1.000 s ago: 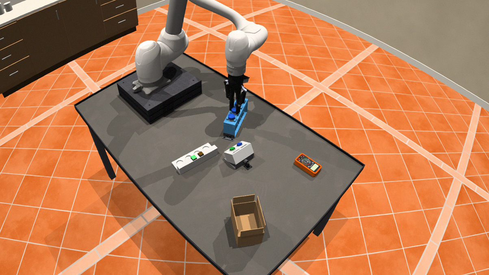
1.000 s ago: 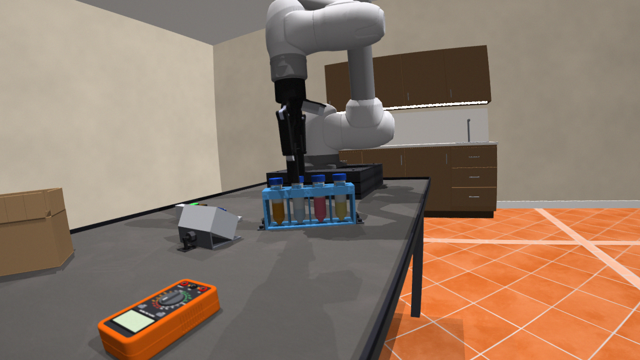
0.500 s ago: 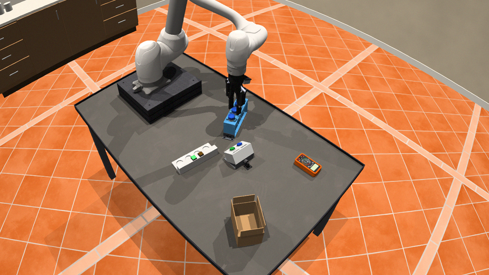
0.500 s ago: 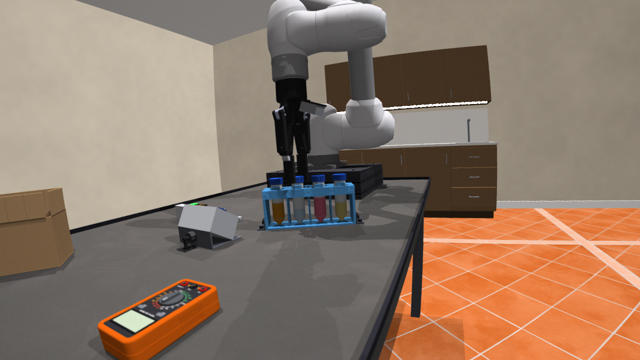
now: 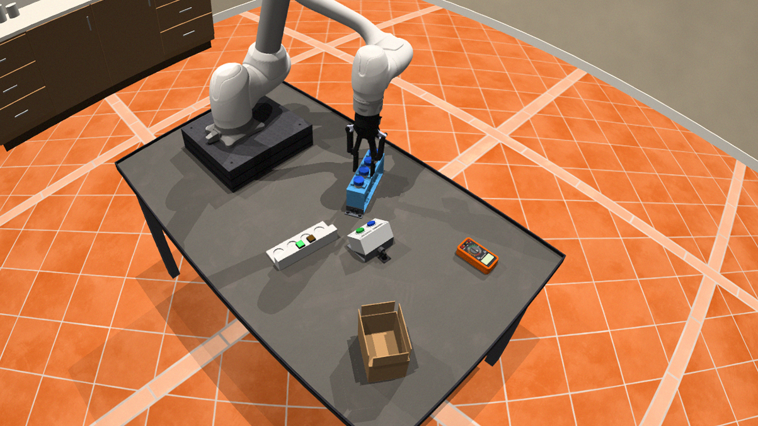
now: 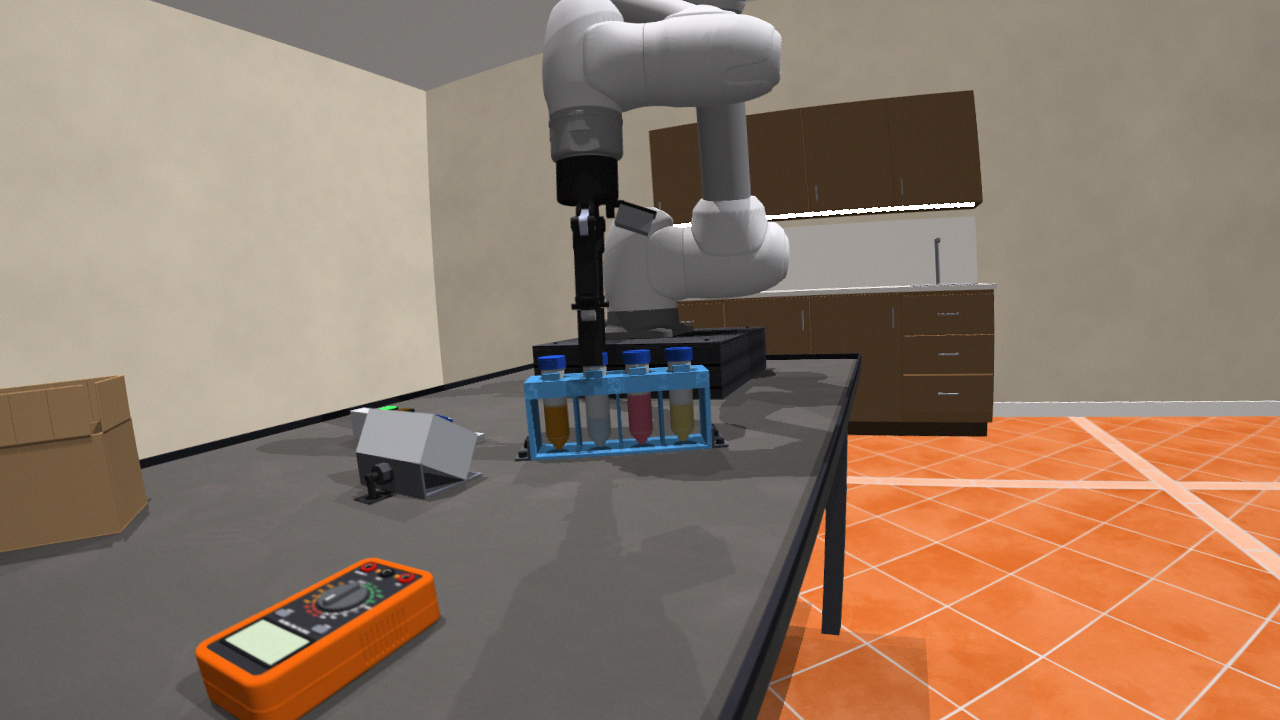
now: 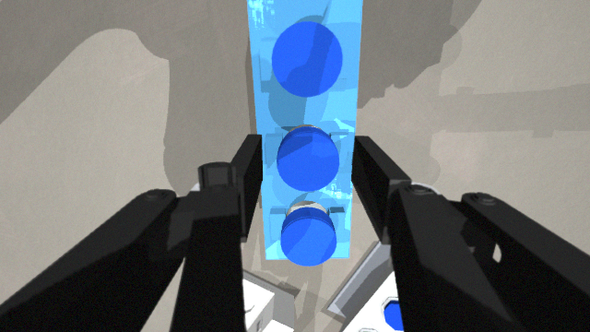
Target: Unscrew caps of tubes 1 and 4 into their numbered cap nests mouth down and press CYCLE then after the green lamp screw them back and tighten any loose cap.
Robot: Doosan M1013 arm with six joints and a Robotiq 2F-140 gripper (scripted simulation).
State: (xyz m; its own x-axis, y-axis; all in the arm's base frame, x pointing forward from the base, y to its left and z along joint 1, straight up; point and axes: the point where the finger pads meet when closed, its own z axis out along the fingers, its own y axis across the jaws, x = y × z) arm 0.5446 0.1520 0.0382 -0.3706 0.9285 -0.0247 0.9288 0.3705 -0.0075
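The green key lies 140 mm ahead of my hand, 170 mm to the right of it and 70 mm below it. The rest, counted from my hand: grey key housing (160 mm ahead, 150 mm to the right, 90 mm below); then blue key (150 mm ahead, 120 mm to the right, 70 mm below).
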